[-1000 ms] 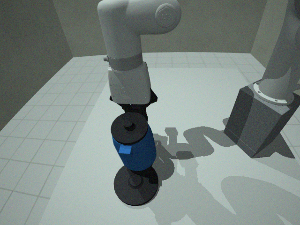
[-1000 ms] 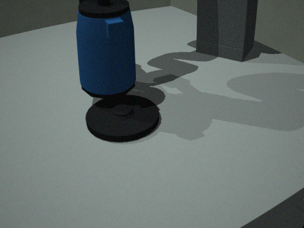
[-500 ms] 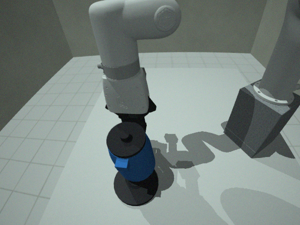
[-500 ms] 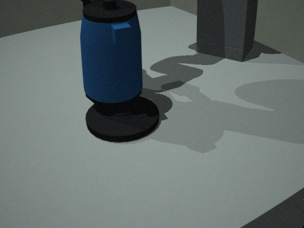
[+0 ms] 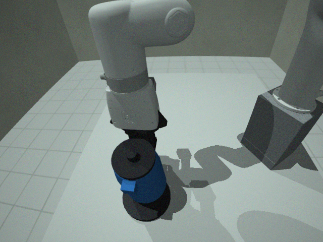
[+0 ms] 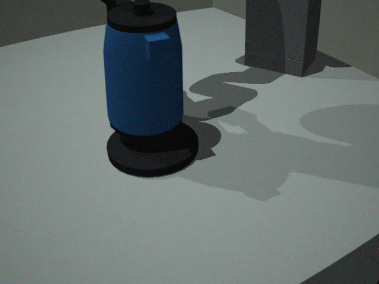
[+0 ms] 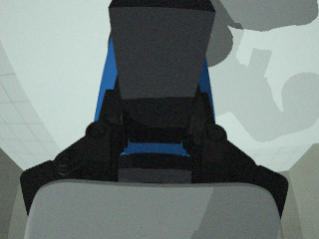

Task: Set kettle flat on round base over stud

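The blue kettle lies 60 mm below my hand, 30 mm to the left of it and 10 mm ahead of it. From my hand the other things lie so: round black base: 200 mm below, 70 mm to the left, 20 mm ahead.
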